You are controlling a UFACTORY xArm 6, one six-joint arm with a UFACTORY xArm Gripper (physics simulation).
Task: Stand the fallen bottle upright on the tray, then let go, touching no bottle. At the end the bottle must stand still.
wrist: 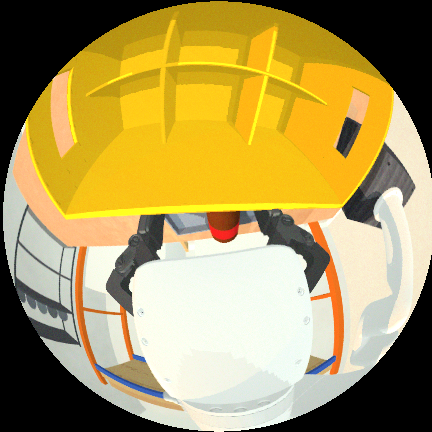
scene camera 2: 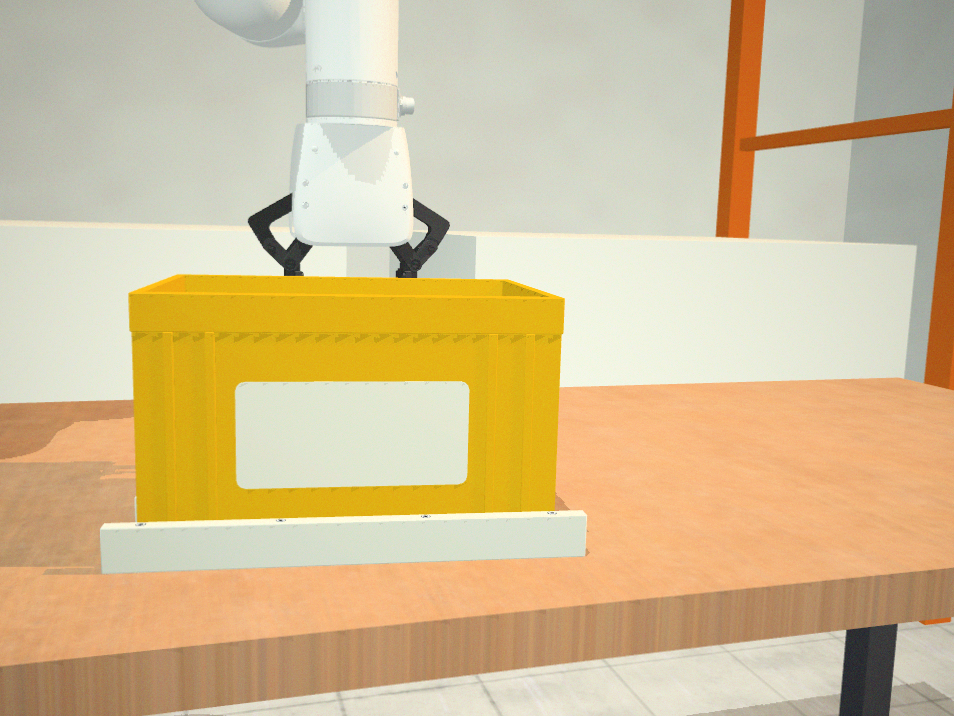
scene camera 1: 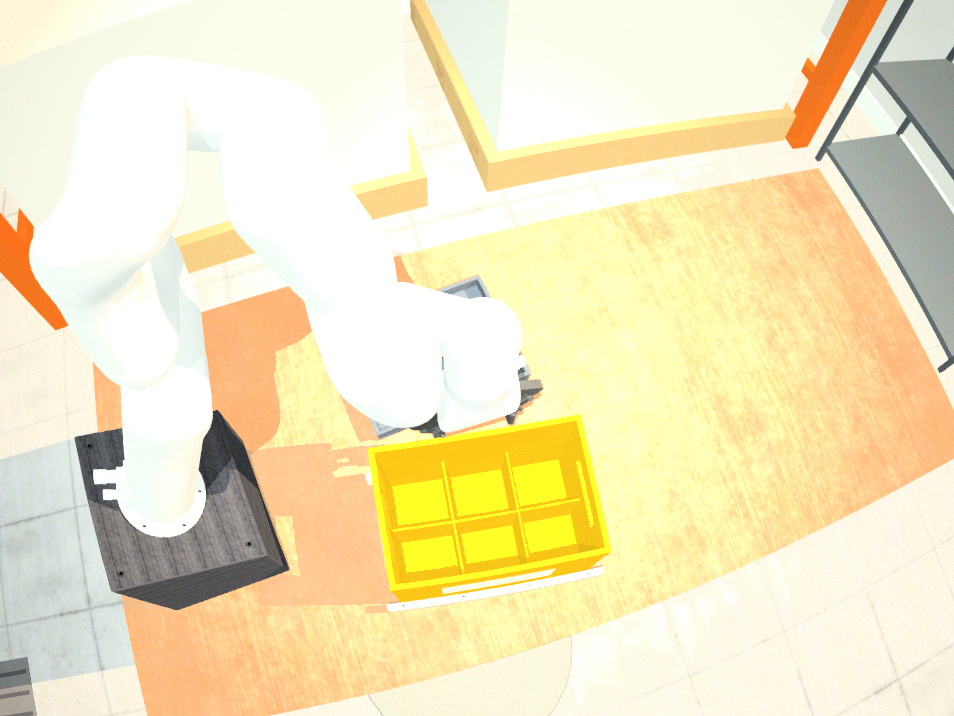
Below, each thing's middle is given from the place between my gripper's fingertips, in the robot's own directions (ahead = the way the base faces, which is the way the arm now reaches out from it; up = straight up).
Scene:
I see the brown bottle (wrist: pixel 223 225) 170 mm to the left of my hand, 100 mm below it and 50 mm behind it.

